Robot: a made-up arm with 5 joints. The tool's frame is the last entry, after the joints.
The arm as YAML. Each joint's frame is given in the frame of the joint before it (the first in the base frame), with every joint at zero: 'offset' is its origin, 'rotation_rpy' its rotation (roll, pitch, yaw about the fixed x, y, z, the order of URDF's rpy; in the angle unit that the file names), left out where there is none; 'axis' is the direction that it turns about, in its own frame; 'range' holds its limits. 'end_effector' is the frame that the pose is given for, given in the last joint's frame.
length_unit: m
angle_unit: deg
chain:
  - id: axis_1
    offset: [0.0, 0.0, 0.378]
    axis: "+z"
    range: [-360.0, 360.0]
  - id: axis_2
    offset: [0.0, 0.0, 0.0]
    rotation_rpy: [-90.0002, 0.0, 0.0]
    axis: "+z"
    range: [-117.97, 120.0]
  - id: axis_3
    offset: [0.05, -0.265, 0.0]
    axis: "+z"
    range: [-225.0, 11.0]
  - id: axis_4
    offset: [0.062, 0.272, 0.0]
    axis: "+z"
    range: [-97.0, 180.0]
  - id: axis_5
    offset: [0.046, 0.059, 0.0]
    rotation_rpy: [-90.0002, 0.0, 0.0]
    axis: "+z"
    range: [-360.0, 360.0]
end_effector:
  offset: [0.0, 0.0, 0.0]
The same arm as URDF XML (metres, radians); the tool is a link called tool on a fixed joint. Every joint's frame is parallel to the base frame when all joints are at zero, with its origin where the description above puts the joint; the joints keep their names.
<robot name="arm">
<joint name="axis_1" type="revolute"><parent link="base_link"/><child link="link1"/><origin xyz="0.0000 0.0000 0.3780"/><axis xyz="0 0 1"/><limit lower="-6.2832" upper="6.2832"/></joint>
<joint name="axis_2" type="revolute"><parent link="link1"/><child link="link2"/><origin xyz="0.0000 0.0000 0.0000"/><axis xyz="0 1 0"/><limit lower="-2.0590" upper="2.0944"/></joint>
<joint name="axis_3" type="revolute"><parent link="link2"/><child link="link3"/><origin xyz="0.0500 0.0000 0.2650"/><axis xyz="0 1 0"/><limit lower="-3.9270" upper="0.1920"/></joint>
<joint name="axis_4" type="revolute"><parent link="link3"/><child link="link4"/><origin xyz="0.0620 0.0000 -0.2720"/><axis xyz="0 1 0"/><limit lower="-1.6930" upper="3.1416"/></joint>
<joint name="axis_5" type="revolute"><parent link="link4"/><child link="link5"/><origin xyz="0.0460 0.0000 -0.0590"/><axis xyz="0 0 -1"/><limit lower="-6.2832" upper="6.2832"/></joint>
<joint name="tool_fixed" type="fixed"><parent link="link5"/><child link="tool"/><origin xyz="0.0000 0.0000 0.0000" rpy="3.1416 0.0000 0.0000"/></joint>
<link name="base_link"/>
<link name="link1"/>
<link name="link2"/>
<link name="link3"/>
<link name="link4"/>
<link name="link5"/>
<link name="tool"/>
</robot>

